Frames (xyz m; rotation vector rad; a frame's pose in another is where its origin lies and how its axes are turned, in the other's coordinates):
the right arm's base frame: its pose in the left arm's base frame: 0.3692 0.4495 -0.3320 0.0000 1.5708 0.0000
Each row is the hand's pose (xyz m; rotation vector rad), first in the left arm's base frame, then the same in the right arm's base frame.
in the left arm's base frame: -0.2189 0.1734 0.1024 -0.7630 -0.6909 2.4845
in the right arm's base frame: -0.4344 -0.2761 -0.5881 2.5839 1.0421 -1.3697
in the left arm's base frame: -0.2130 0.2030 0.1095 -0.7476 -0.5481 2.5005
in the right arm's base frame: -0.4415 -0.2465 -0.5822 -2.5887 -0.9511 1.3970
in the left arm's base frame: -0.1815 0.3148 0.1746 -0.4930 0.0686 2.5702
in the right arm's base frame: -0.5066 -0.1347 -0.5507 -2.2329 -0.4614 1.5141
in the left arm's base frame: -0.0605 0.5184 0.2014 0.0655 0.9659 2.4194
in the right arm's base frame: -0.5334 0.0689 -0.4297 -1.5299 0.1630 1.6151
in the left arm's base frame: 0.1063 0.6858 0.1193 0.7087 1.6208 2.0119
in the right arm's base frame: -0.4513 0.2363 -0.2629 -0.7831 0.5948 1.6348
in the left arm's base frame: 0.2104 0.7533 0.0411 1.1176 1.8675 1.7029
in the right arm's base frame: -0.3731 0.3038 -0.1588 -0.3407 0.7792 1.6418
